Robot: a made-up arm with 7 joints.
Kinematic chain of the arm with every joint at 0, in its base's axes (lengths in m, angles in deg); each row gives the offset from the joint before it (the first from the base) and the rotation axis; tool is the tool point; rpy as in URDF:
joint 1: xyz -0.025 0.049 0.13 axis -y
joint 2: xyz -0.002 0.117 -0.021 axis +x
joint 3: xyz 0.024 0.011 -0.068 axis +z
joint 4: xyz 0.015 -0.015 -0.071 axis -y
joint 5: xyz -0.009 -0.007 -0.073 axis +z
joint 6: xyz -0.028 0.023 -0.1 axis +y
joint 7: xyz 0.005 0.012 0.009 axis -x
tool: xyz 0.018 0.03 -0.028 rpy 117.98 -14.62 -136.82
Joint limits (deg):
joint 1: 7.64..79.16
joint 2: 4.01..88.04
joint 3: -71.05..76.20
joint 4: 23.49..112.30
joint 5: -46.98..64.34
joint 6: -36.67..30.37
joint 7: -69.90..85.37
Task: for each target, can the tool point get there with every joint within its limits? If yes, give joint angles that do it. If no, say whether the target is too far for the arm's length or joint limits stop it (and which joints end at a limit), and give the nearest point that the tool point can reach.
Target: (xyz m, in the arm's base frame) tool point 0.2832 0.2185 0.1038
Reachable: yes | joints 60.08 44.48 -58.56 65.30 -0.97 -24.06 48.07
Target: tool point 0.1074 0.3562 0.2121
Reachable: yes | joints 51.74 23.19 35.45 99.27 -15.69 4.09 -26.45
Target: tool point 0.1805 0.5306 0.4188
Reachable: no: too far | nearest point 0.1254 0.4341 0.3090 | short by 0.156 m
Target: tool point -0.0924 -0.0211 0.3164
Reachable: no: joint limits stop it (at a limit: joint 1, joint 2, joint 4, joint 5) | nearest point 0.0645 0.0334 0.2522 | short by 0.178 m
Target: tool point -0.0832 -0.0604 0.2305
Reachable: no: joint limits stop it (at a limit: joint 1, joint 2, joint 3, joint 4, joint 5) | nearest point 0.0613 0.0092 0.2156 | short by 0.161 m
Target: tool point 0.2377 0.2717 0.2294
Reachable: yes | joints 53.31 40.49 -7.39 87.89 19.67 -9.60 44.59
